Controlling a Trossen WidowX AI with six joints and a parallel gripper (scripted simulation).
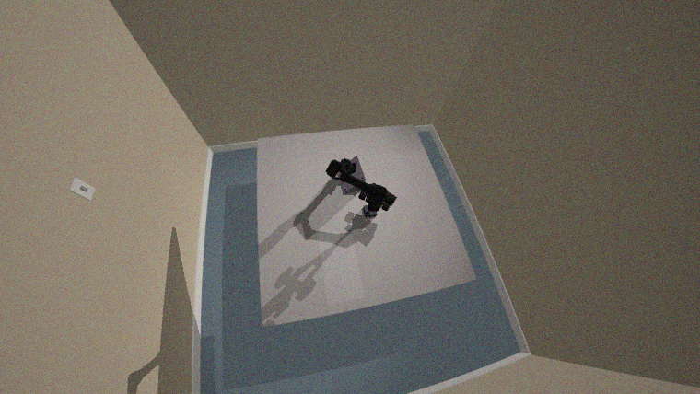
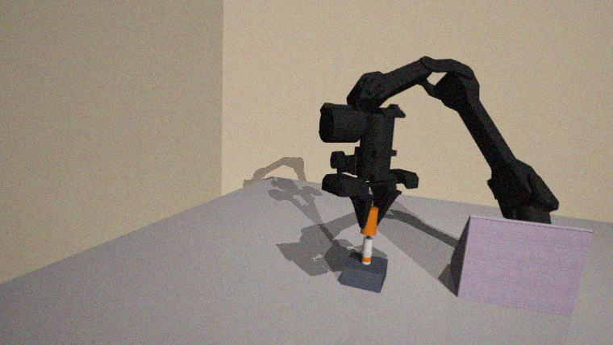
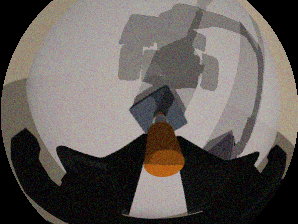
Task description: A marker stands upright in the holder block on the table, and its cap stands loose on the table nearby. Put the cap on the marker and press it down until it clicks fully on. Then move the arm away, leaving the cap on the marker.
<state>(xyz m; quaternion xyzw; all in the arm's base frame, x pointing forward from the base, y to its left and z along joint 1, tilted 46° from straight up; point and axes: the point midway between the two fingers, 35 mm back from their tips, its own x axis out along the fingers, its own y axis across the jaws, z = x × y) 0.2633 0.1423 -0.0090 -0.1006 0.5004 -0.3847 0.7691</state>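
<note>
The dark grey holder block lies 90 mm below my gripper tip. The rest, counted from my gripper tip: orange cap (10 mm above).
</note>
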